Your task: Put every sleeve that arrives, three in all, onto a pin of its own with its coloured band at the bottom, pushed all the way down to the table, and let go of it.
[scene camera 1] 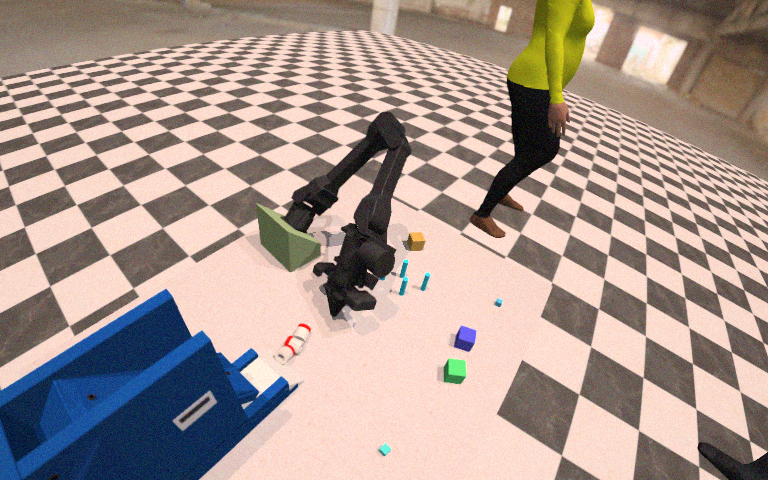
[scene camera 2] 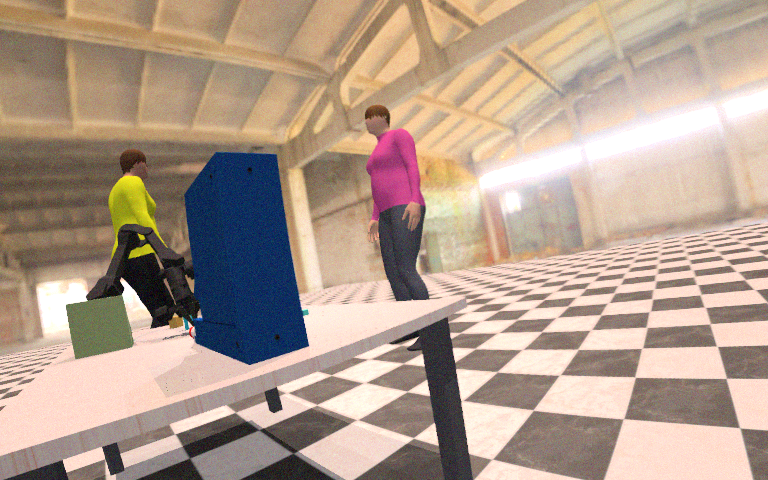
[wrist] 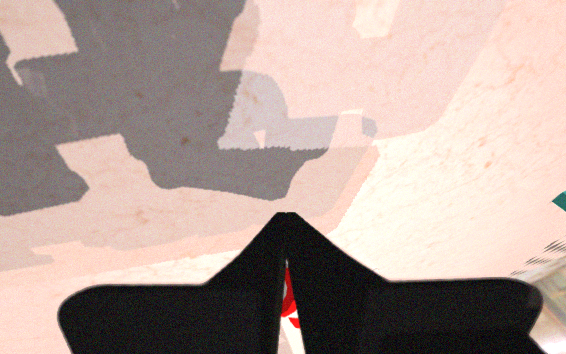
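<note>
Two white sleeves with red bands lie on their sides, nearly end to end, by the blue chute's mouth. The nearer-to-gripper sleeve [scene camera 1: 300, 333] [wrist: 288, 300] has its band at the end facing the arm; the other sleeve [scene camera 1: 284, 351] has its band towards the first. In the wrist view, red and white show through the slit between the fingers. Several thin cyan pins [scene camera 1: 403, 286] [scene camera 1: 425, 281] [scene camera 1: 403, 268] stand bare; another is mostly hidden behind the arm. My gripper [scene camera 1: 334, 312] [wrist: 285, 221] is shut and empty, above the table, short of the sleeves. A third sleeve does not show.
The tall blue dispenser [scene camera 1: 124, 396] [scene camera 2: 243, 254] stands beyond the sleeves. A green wedge block [scene camera 1: 286, 243] [scene camera 2: 99, 328] is by the arm's base. An orange cube [scene camera 1: 416, 241], a purple-blue cube [scene camera 1: 465, 338], a green cube [scene camera 1: 454, 371] and small cyan cubes [scene camera 1: 385, 449] [scene camera 1: 498, 302] lie around.
</note>
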